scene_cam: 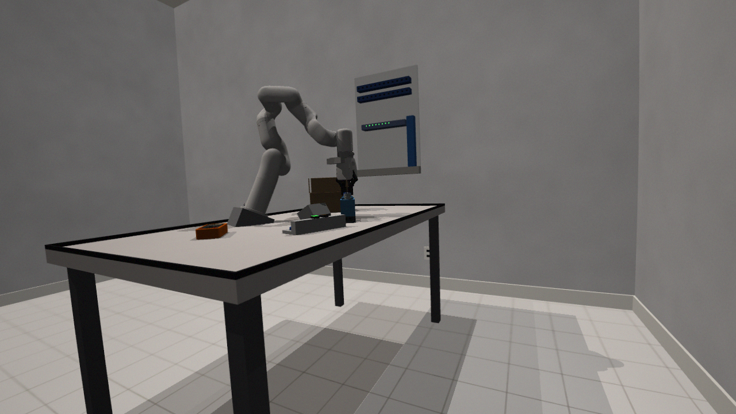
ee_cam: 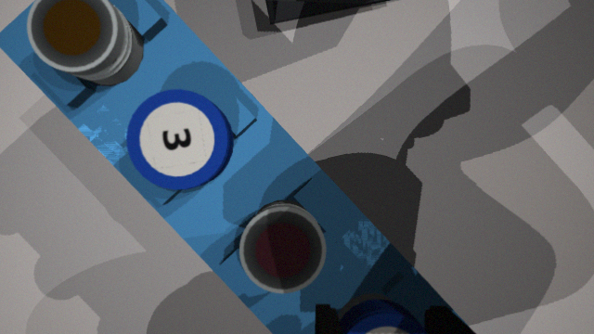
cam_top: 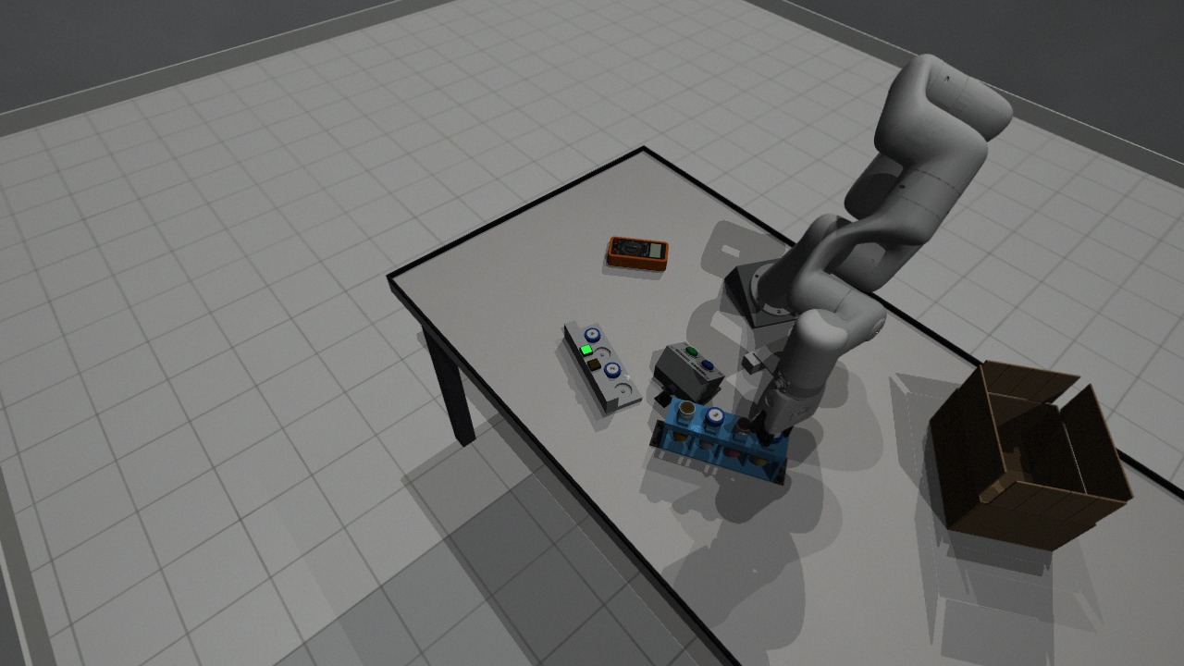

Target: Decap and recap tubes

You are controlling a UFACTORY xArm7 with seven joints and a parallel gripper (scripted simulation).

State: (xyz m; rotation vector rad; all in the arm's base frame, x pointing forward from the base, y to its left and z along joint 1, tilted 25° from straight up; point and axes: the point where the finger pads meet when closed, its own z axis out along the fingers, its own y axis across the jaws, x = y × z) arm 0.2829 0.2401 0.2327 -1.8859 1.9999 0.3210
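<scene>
Now: the cap 1 10 mm below my hand. The rest, counted from my hand: cap 3: 70 mm ahead, 80 mm to the right, 10 mm below; blue key: 20 mm behind, 200 mm to the right, 60 mm below; key housing: 10 mm ahead, 220 mm to the right, 70 mm below.
</scene>
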